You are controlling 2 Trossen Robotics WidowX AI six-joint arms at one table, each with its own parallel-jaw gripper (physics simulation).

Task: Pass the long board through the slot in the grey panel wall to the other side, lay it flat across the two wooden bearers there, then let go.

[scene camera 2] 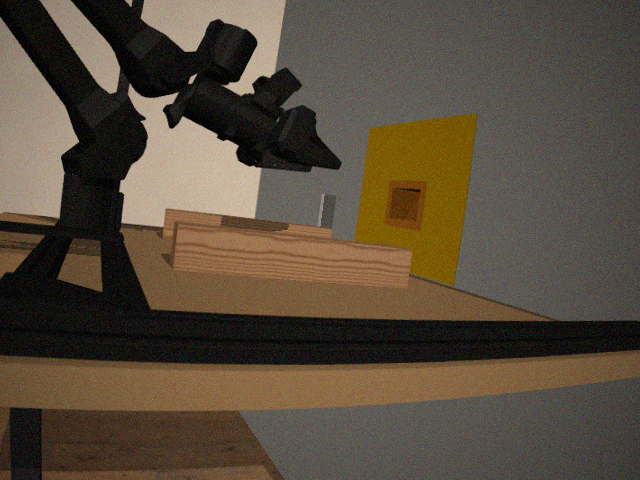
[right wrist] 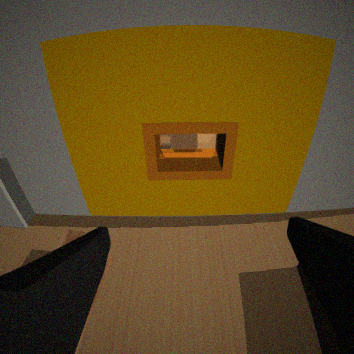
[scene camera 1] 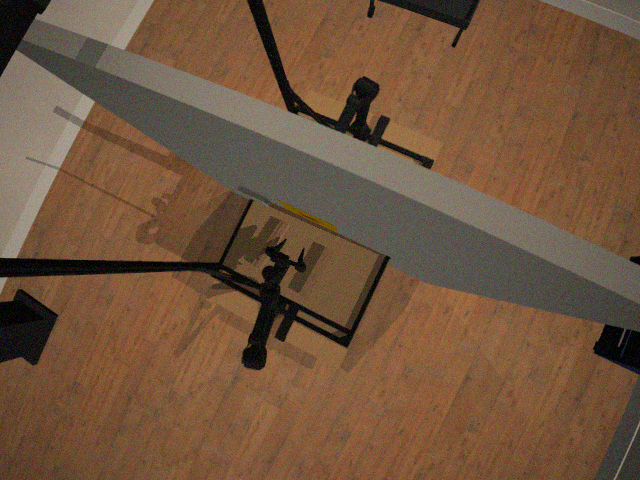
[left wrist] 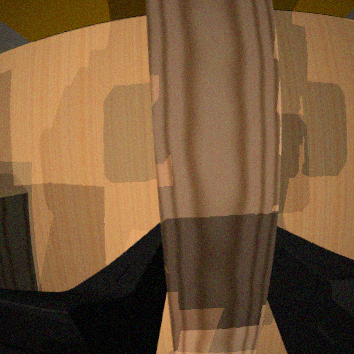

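The long board (left wrist: 215, 110), striped wood, is gripped by my left gripper (left wrist: 208, 227) and points up the left wrist view towards the yellow panel. My right gripper (scene camera 1: 293, 245) (scene camera 2: 337, 166) (right wrist: 199, 232) is open and empty, raised above the bearers and facing the slot. The slot's orange frame (scene camera 2: 407, 184) (right wrist: 190, 176) sits in a yellow panel (scene camera 2: 444, 155) (right wrist: 190, 75) on the grey wall (scene camera 1: 372, 206) (scene camera 2: 542, 155). A greyish block shape (right wrist: 184, 142) shows through the opening, too small to identify surely. Two wooden bearers (scene camera 2: 292, 260) (scene camera 2: 191, 219) lie roughly parallel on the table.
A small grey upright (scene camera 2: 327, 210) (right wrist: 12, 192) stands near the wall. A black frame rail (scene camera 2: 320, 341) runs along the table edge. In the left wrist view a dark block (left wrist: 17, 240) is at the left edge. The left arm (scene camera 1: 361, 98) shows beyond the wall.
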